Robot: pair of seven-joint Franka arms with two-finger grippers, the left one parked.
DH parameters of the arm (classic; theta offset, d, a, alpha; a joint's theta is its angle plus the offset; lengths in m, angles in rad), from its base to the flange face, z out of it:
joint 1: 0 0.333 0 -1.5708
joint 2: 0 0 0 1.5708
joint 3: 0 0.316 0.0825 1.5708
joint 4: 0 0 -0.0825 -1.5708
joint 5: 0 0.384 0 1.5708
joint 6: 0 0 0.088 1.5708
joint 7: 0 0.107 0 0
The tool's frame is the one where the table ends.
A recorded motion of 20 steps. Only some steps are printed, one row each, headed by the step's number.
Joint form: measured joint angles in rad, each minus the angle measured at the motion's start. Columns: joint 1, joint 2, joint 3, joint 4, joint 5, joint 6, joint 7.
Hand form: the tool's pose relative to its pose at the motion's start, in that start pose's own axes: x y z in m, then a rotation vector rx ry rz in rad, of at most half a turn. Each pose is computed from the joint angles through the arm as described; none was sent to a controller.
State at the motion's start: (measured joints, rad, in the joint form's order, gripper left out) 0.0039 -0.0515 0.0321 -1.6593 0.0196 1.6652 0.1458
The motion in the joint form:
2: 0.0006 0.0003 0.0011 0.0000 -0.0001 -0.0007 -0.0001
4: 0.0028 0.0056 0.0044 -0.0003 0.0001 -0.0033 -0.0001
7: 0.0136 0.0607 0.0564 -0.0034 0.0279 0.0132 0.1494
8: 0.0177 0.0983 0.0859 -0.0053 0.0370 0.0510 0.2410
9: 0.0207 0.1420 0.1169 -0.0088 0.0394 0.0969 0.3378
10: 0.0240 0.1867 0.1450 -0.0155 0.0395 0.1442 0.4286
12: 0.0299 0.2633 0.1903 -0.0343 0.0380 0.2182 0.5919
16: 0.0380 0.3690 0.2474 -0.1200 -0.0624 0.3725 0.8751
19: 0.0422 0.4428 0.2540 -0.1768 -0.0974 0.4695 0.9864
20: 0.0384 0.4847 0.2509 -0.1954 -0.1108 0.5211 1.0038
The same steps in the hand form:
2: -0.0001 -0.0009 0.0002 -0.0002 -0.0010 -0.0018
4: 0.0004 -0.0040 0.0037 -0.0009 -0.0093 -0.0072
7: 0.0077 -0.0425 0.0356 0.0198 -0.0589 0.0844
8: 0.0148 -0.0631 0.0554 0.0301 -0.0666 0.1460
9: 0.0223 -0.0836 0.0791 0.0363 -0.0738 0.2126
10: 0.0285 -0.1023 0.1051 0.0408 -0.0840 0.2761
12: 0.0333 -0.1321 0.1540 0.0412 -0.1163 0.3956
16: 0.0258 -0.1623 0.2444 -0.0353 -0.1130 0.5803
19: 0.0176 -0.1661 0.3063 -0.0654 -0.1297 0.6614
20: 0.0168 -0.1619 0.3358 -0.0701 -0.1357 0.6774

